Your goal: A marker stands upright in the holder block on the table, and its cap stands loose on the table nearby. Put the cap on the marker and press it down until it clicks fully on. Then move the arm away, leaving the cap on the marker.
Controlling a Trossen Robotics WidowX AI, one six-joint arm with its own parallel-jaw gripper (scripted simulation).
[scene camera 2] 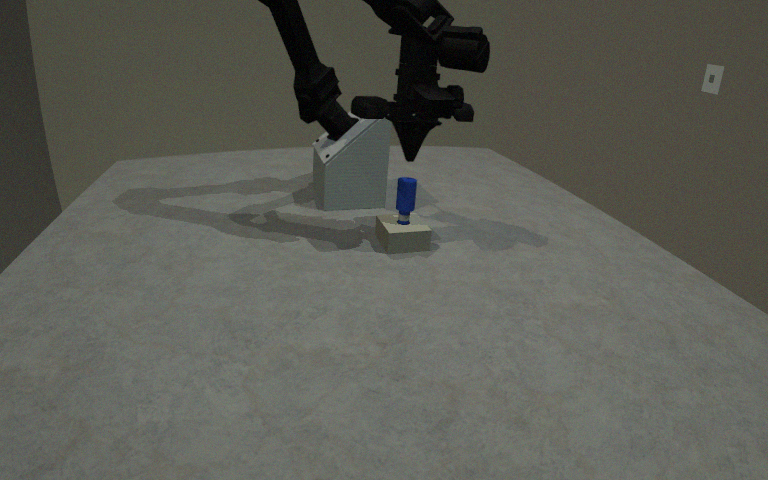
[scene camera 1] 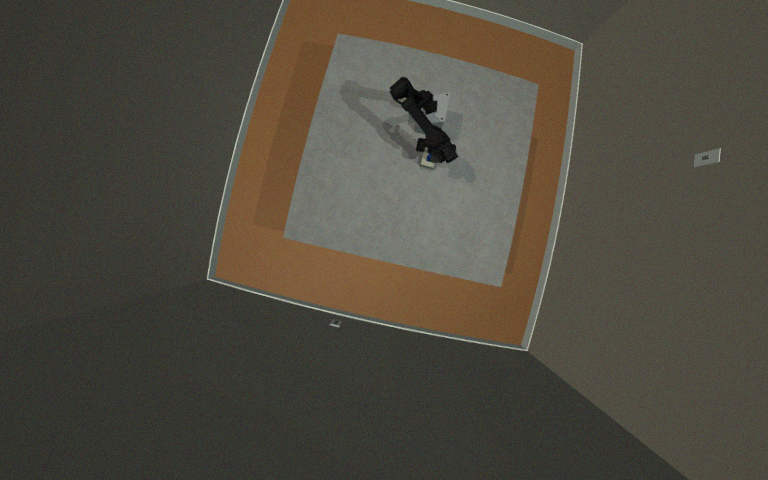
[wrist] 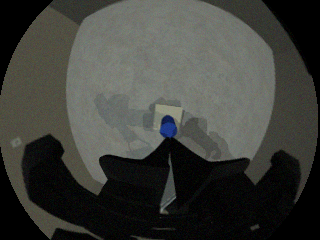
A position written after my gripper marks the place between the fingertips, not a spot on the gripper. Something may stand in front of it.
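Observation:
I'm holding nothing, and my gripper (scene camera 2: 409, 161) is shut. You'd also find my gripper (wrist: 169, 140) in the wrist view, and there's a beige holder block (scene camera 2: 394, 243) here as well.

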